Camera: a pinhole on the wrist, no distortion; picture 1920 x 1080 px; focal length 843.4 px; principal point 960.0 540.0 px. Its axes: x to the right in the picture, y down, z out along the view. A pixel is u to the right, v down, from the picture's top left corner.
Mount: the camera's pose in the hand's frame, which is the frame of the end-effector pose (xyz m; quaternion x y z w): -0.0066 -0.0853 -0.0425 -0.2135 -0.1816 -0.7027 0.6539
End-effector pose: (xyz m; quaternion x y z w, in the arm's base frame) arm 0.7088 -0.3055 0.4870 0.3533 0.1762 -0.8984 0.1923
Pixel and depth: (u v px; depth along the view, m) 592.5 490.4 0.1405
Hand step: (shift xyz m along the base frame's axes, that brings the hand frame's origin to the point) -0.0029 -0.0552 0.0241
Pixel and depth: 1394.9 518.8 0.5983
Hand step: -0.3669 -0.2633 0.4370
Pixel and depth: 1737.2 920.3 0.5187
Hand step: -0.6317 -0.1463 0.3220
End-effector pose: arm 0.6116 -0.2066 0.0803 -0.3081 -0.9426 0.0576 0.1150
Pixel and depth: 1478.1 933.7 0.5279
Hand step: -0.3978 0.0530 -0.4887
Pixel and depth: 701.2 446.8 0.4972
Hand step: 0.1204 0.2273 -0.3463
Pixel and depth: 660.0 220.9 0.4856
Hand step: 0.2370 0.1688 -0.3563
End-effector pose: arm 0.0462 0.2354 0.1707 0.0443 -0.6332 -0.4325 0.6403
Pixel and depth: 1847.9 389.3 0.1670
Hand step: -0.2286 0.0285 -0.0753
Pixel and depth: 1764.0 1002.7 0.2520
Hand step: -0.3562 -0.0384 0.0621
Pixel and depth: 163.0 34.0 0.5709
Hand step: 0.2655 0.6857 0.2352
